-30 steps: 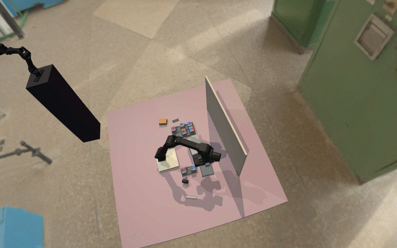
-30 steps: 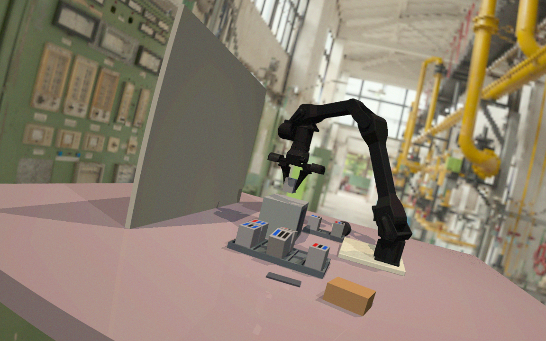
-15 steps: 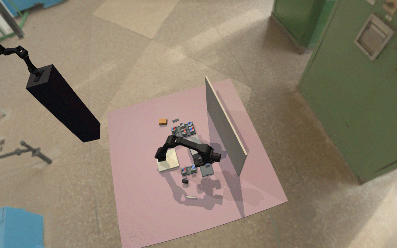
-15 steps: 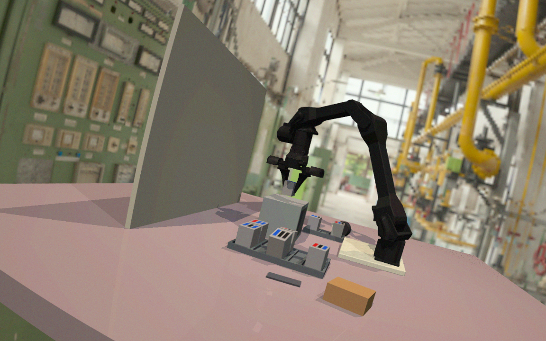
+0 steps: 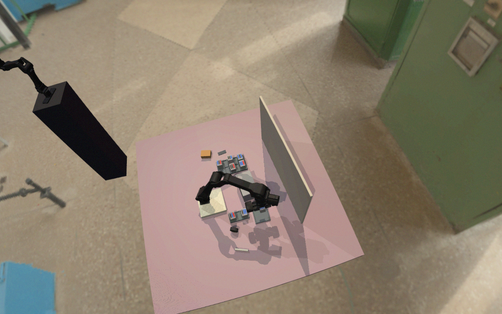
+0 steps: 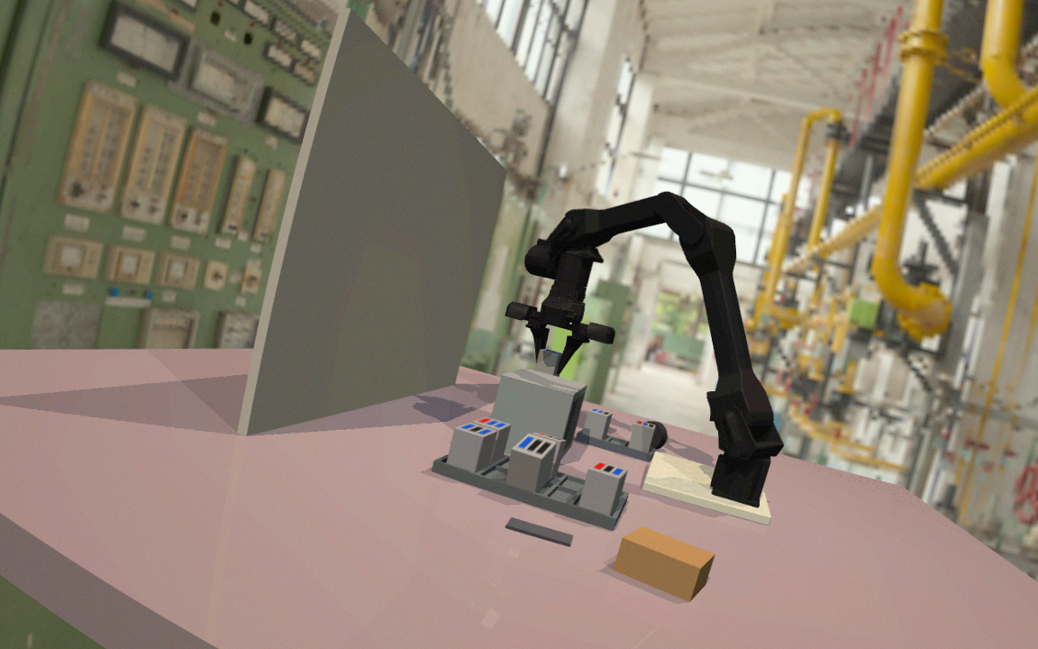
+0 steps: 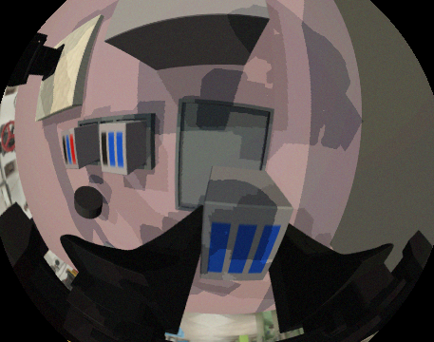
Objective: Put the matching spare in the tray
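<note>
Right now my gripper tip is 9 cm above the dark square tray, 1 cm to the right of it and 1 cm past it. From my gripper tip the other things lie so: mounted unit 20 cm to the left, 6 cm behind, 4 cm below; then grey wall panel 22 cm to the left, 18 cm ahead, 13 cm above; then rack 15 cm behind, 9 cm below, 2 cm to the left.
</note>
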